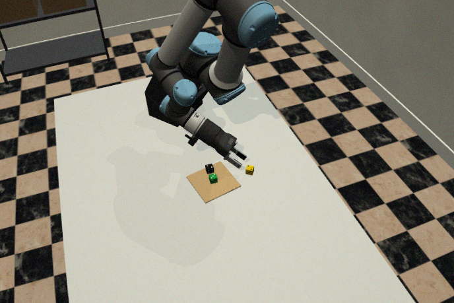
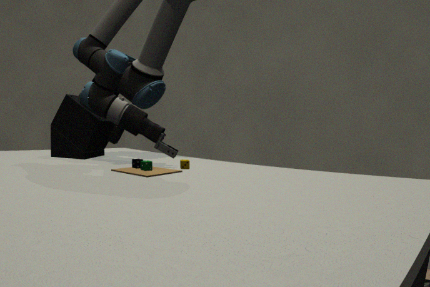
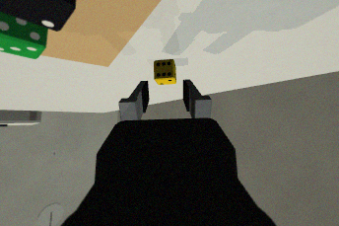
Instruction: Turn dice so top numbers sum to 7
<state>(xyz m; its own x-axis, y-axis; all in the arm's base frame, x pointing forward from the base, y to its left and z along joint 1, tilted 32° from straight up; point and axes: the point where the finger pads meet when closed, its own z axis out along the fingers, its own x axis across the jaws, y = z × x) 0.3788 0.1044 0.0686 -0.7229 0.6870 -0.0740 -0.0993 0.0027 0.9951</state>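
My hand is 2 cm short of the yellow die, 3 cm to the right of it and 4 cm above it. Also, from my hand: black die 1 cm behind, 10 cm to the right, 3 cm below; tan mat 3 cm ahead, 10 cm to the right, 5 cm below; green die 3 cm ahead, 10 cm to the right, 3 cm below.
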